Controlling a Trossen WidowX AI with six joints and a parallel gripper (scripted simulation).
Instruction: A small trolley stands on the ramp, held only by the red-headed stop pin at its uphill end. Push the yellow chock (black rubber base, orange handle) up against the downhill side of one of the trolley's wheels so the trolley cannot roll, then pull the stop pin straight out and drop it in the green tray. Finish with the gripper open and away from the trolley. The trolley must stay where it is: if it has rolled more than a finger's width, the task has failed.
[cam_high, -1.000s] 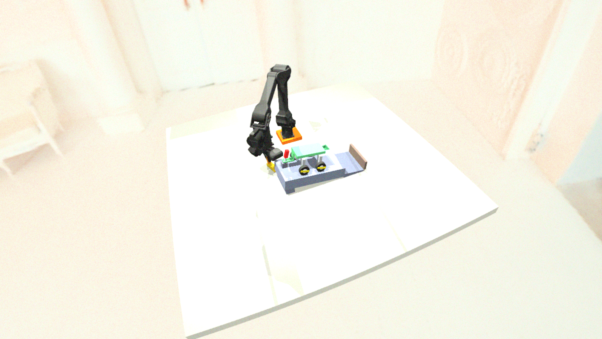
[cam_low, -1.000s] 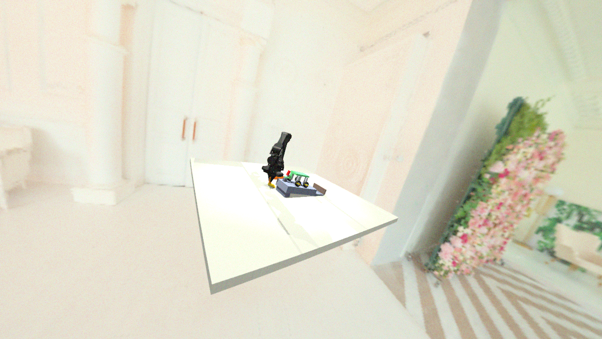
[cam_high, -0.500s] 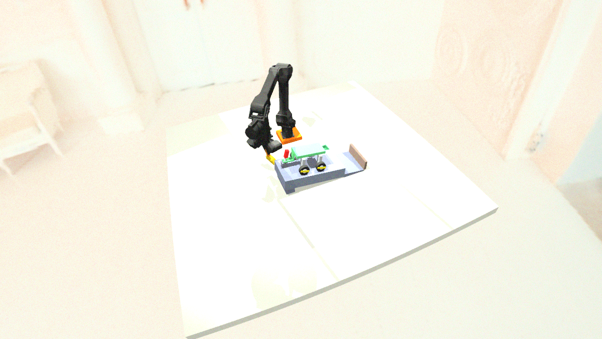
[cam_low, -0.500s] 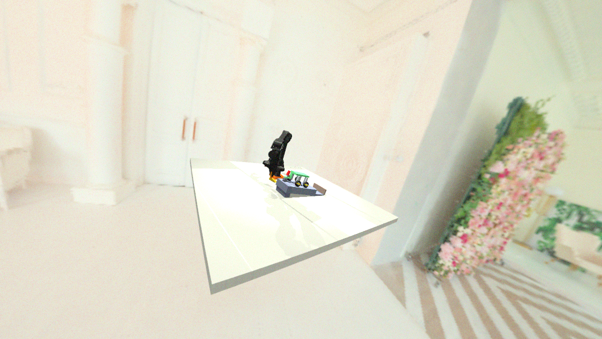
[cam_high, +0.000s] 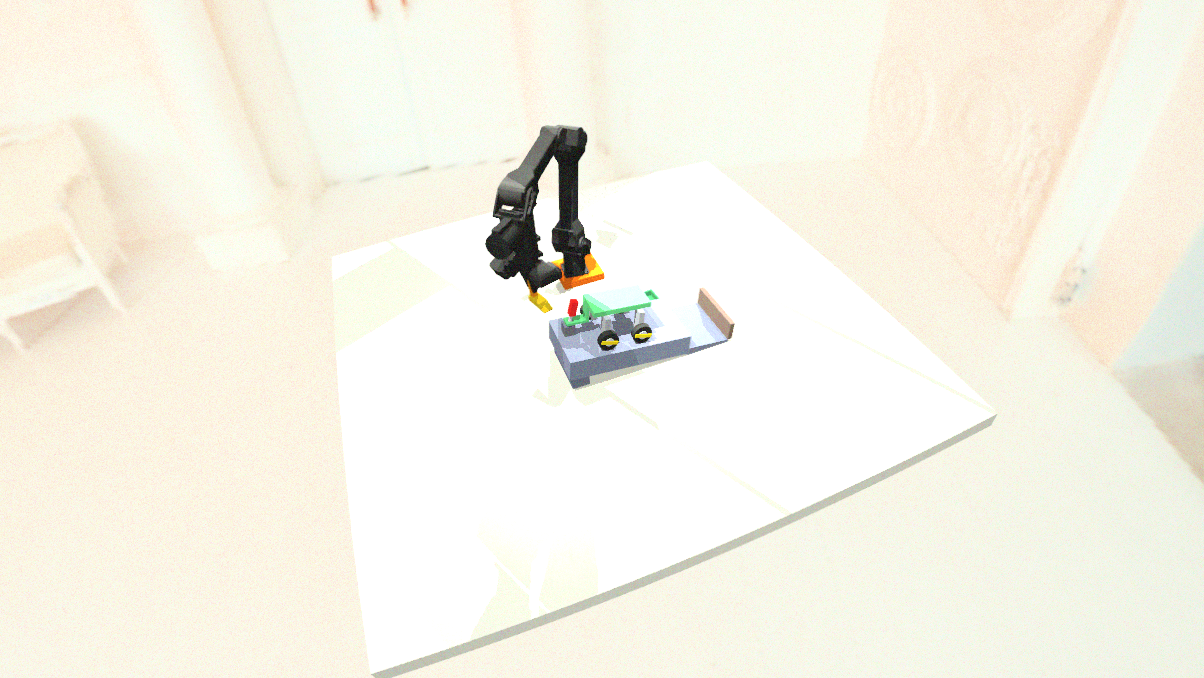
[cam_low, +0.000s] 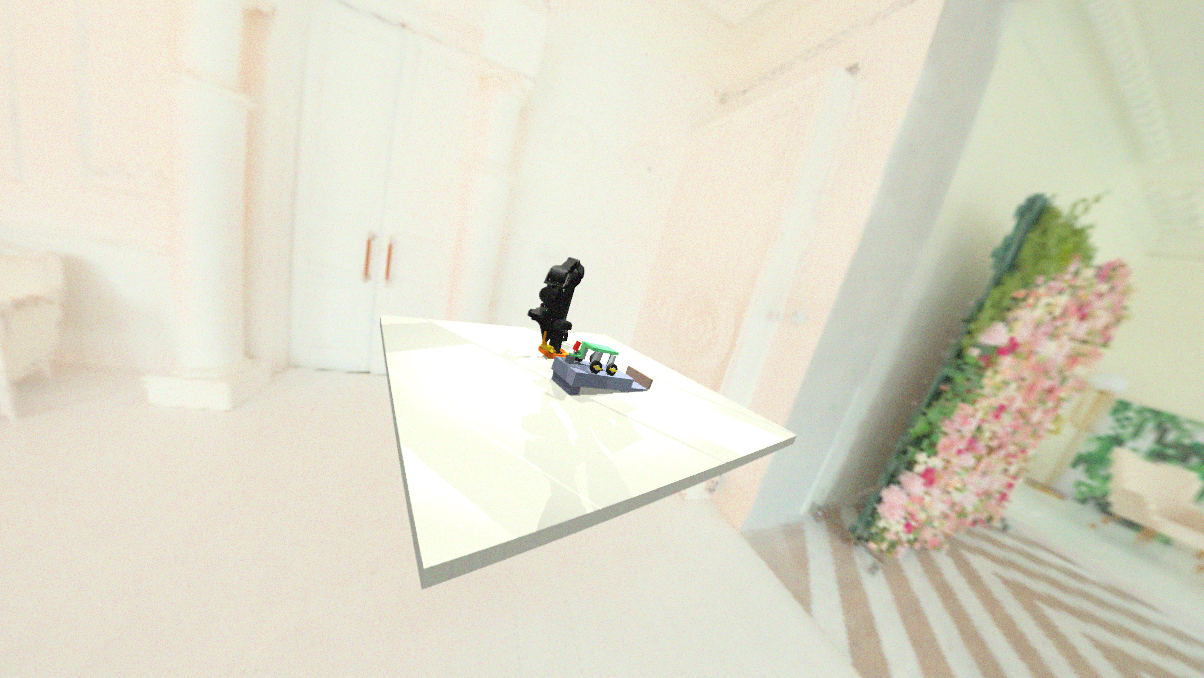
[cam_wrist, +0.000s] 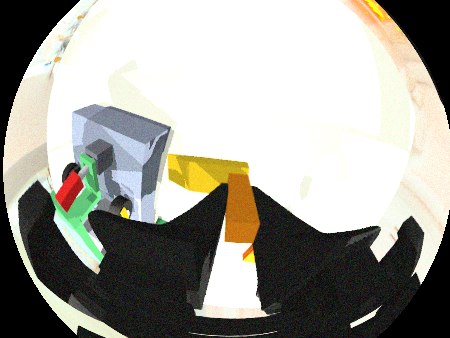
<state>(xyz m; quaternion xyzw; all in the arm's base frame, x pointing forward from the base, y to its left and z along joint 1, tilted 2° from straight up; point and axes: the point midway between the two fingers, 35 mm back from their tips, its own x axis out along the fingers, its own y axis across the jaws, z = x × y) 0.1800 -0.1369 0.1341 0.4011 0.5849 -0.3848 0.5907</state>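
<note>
Now: gripper tip 10 mm short of the green tray, 240 mm to the right of it and 130 mm above it. Also, from my gripper tip: red-headed stop pin 130 mm ahead, 60 mm to the left, 10 mm above; yellow chock 20 mm ahead, 10 mm to the left, 10 mm below; trolley 140 mm ahead, 150 mm to the left, 10 mm below.
</note>
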